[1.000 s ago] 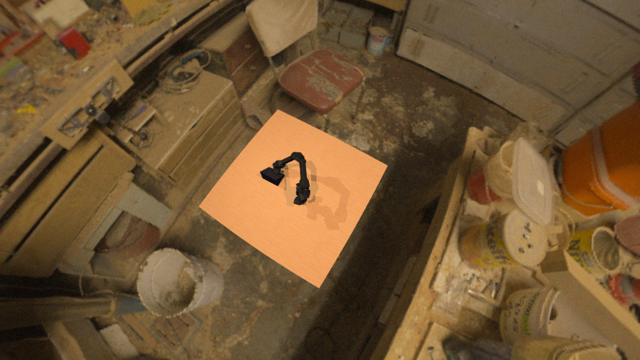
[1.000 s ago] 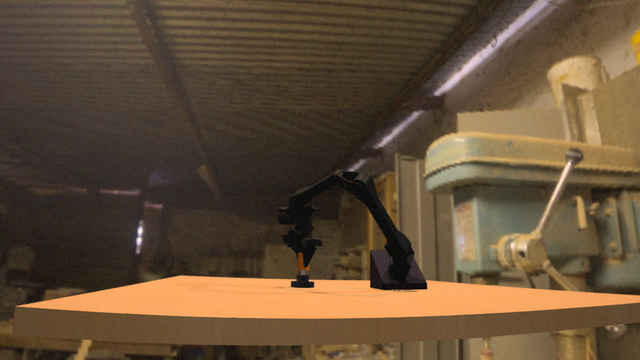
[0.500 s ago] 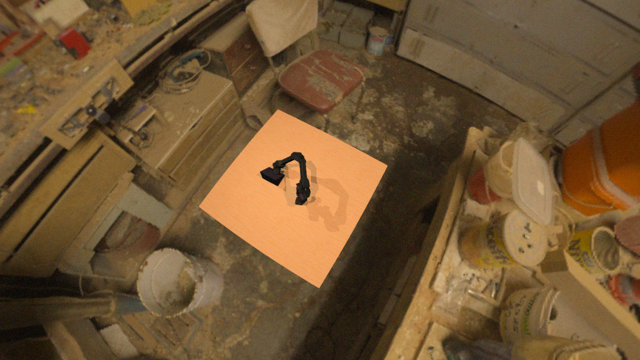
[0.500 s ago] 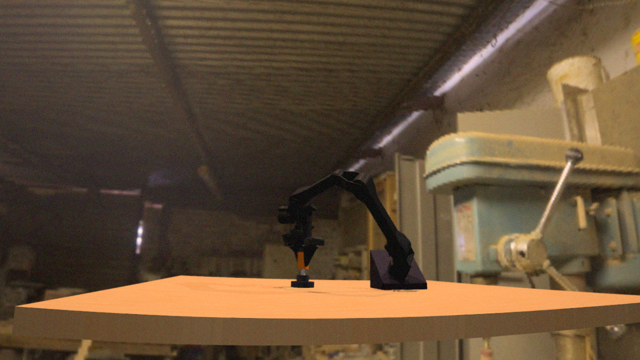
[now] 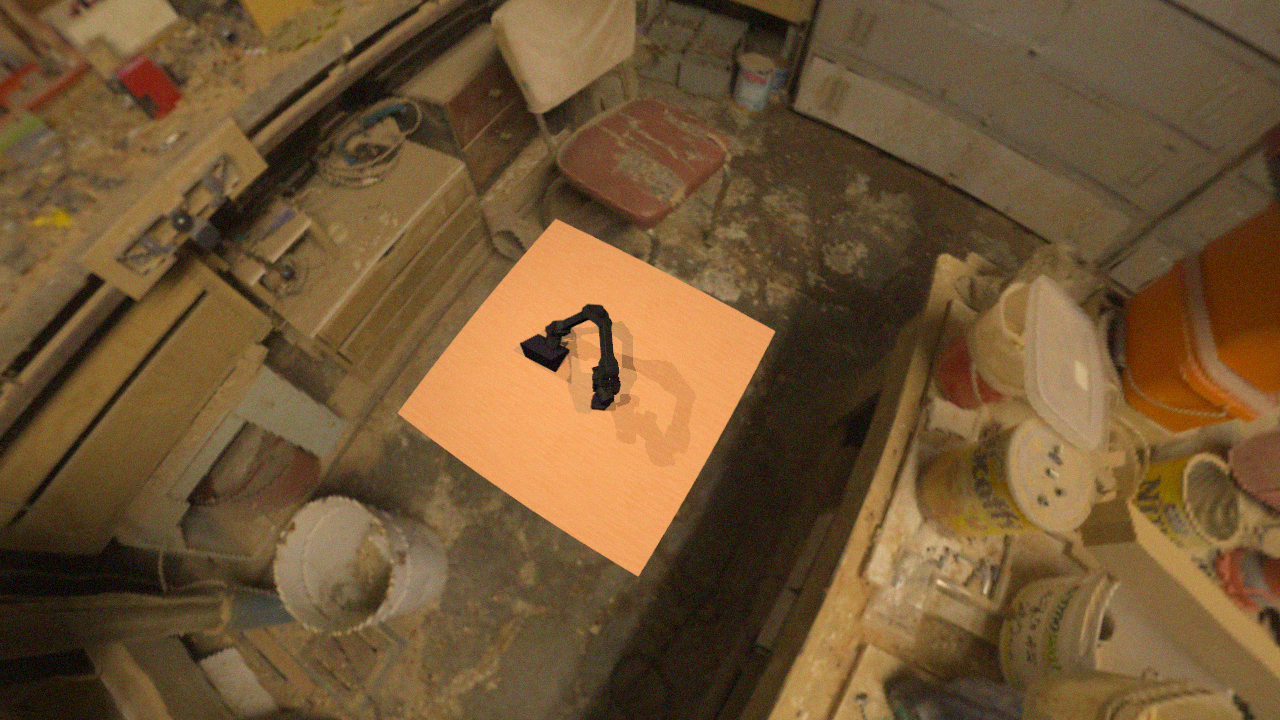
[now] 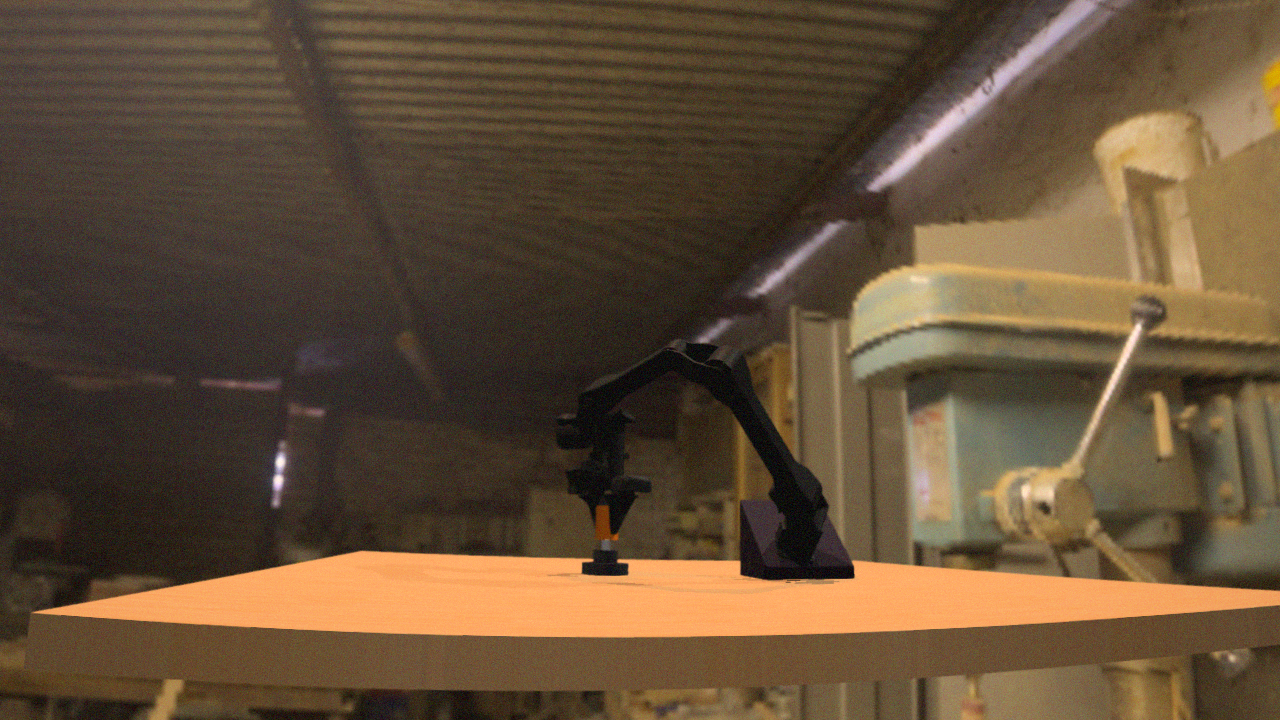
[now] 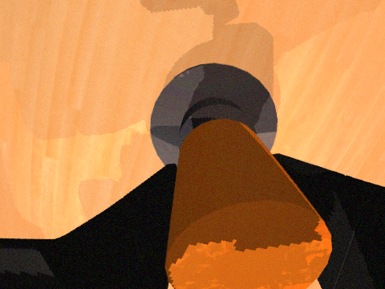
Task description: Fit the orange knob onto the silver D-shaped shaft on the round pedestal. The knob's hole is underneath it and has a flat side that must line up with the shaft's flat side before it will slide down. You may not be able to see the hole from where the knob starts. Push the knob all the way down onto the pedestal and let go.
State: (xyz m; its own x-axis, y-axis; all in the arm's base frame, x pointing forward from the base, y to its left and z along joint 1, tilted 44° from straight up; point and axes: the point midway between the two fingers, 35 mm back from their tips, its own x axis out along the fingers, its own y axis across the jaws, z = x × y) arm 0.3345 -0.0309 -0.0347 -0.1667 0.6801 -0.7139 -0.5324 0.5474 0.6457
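Now: gripper tip 3 cm below the orange knob. From my gripper tip the other things lie so: round pedestal: 4 cm below.
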